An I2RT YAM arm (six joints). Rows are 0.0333 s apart.
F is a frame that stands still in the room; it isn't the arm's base.
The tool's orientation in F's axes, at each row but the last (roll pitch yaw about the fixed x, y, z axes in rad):
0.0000 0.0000 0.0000
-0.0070 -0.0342 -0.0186
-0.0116 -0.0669 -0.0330
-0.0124 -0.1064 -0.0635
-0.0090 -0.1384 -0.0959
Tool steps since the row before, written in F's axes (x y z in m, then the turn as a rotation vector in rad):
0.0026 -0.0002 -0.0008 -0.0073 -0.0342 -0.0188
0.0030 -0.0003 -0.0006 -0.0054 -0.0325 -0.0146
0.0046 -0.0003 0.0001 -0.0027 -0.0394 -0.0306
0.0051 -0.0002 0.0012 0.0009 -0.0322 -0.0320
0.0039 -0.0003 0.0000 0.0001 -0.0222 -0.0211
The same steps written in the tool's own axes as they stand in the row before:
0.0026 -0.0002 -0.0008 -0.0073 -0.0342 -0.0188
0.0030 -0.0002 -0.0007 -0.0053 -0.0325 -0.0147
0.0046 -0.0001 -0.0002 -0.0034 -0.0391 -0.0309
0.0052 0.0001 0.0007 -0.0005 -0.0317 -0.0325
0.0039 0.0001 -0.0005 -0.0007 -0.0219 -0.0214

